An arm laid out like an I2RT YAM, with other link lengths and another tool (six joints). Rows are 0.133 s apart.
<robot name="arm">
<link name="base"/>
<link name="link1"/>
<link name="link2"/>
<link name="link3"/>
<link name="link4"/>
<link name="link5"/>
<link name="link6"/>
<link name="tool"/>
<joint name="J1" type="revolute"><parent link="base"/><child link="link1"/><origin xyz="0.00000 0.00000 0.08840" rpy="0.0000 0.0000 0.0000"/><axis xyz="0 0 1"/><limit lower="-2.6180" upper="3.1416"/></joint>
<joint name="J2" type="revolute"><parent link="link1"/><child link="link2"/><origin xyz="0.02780 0.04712 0.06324" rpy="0.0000 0.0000 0.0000"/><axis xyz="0 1 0"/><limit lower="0.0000" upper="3.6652"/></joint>
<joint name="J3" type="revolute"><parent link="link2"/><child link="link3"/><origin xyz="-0.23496 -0.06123 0.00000" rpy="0.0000 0.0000 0.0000"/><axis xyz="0 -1 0"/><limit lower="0.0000" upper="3.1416"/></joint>
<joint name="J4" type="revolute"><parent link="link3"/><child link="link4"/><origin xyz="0.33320 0.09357 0.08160" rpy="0.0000 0.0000 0.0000"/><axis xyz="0 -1 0"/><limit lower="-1.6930" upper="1.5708"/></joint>
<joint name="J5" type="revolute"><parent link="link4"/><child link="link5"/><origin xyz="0.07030 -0.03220 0.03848" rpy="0.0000 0.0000 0.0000"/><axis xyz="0 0 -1"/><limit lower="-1.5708" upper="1.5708"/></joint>
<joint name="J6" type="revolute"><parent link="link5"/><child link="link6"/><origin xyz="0.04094 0.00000 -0.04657" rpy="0.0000 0.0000 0.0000"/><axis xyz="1 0 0"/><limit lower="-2.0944" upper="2.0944"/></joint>
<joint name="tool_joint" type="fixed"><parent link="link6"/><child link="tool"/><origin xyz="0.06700 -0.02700 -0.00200" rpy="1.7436 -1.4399 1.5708"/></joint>
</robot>
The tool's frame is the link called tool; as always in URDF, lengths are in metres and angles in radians.
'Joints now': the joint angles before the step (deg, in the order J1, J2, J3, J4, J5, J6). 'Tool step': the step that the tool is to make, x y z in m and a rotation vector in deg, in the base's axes. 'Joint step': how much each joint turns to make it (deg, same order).
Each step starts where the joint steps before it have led.
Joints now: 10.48 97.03 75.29 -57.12 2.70 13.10
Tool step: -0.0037 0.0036 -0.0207 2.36 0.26 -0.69
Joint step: -0.01 0.04 -3.27 3.45 -2.19 1.13
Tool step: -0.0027 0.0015 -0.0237 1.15 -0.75 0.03
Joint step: 0.01 0.06 -3.98 4.99 -0.98 0.19
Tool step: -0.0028 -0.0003 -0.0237 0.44 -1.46 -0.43
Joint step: 0.00 0.07 -4.17 5.76 -0.07 0.46
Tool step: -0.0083 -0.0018 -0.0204 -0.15 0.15 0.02
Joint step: -0.01 0.01 -3.65 3.48 0.11 -0.05
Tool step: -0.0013 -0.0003 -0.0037 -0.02 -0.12 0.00
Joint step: 0.00 -0.01 -0.70 0.80 0.04 -0.01
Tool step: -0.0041 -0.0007 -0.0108 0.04 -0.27 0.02
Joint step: 0.01 0.02 -1.99 2.28 0.01 -0.01
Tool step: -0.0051 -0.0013 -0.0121 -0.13 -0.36 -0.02
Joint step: 0.00 0.01 -2.30 2.64 0.19 -0.03
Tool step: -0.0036 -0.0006 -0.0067 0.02 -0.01 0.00
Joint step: 0.00 0.00 -1.28 1.29 -0.02 0.01
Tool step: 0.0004 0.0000 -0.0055 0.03 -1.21 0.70
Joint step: 0.01 0.00 -1.20 2.39 0.01 -0.72
